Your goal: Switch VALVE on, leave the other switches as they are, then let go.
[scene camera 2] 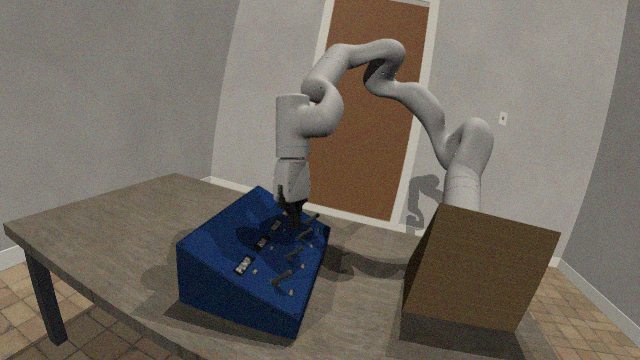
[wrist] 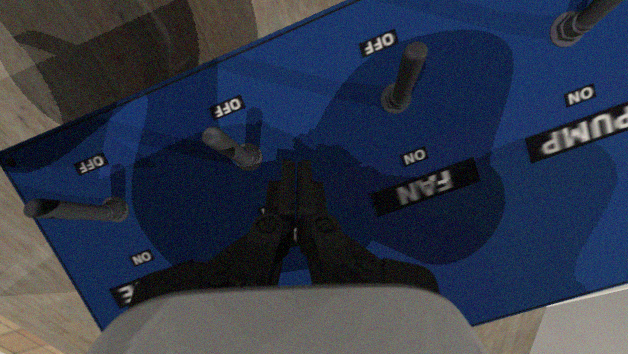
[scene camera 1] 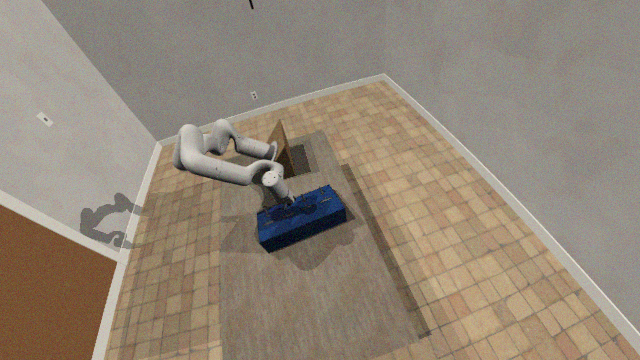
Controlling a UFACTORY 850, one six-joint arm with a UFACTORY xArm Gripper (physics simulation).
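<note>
The blue switch panel (scene camera 1: 302, 232) (scene camera 2: 215, 285) (wrist: 545, 225) carries a row of dark levers. The VALVE lever (scene camera 2: 304, 234) (wrist: 231, 147), between FAN and the leftmost switch in the wrist view, leans toward its OFF label (wrist: 227, 106). Its name and ON labels are mostly hidden by the fingers. My gripper (scene camera 1: 289, 203) (scene camera 2: 295, 227) (wrist: 295, 178) is shut and empty, pointing down over the panel, beside the VALVE lever on its FAN side. A small gap shows between them in the wrist view; contact with the panel cannot be told.
The FAN lever (scene camera 2: 295, 253) (wrist: 410, 72), the PUMP lever (scene camera 2: 281, 278) (wrist: 595, 15) and the leftmost lever (scene camera 2: 312, 219) (wrist: 70, 209) also lean toward OFF. The panel stands on a wooden table (scene camera 1: 320, 300) (scene camera 2: 125, 220). A brown box (scene camera 1: 281, 150) (scene camera 2: 480, 270) stands near the arm's base.
</note>
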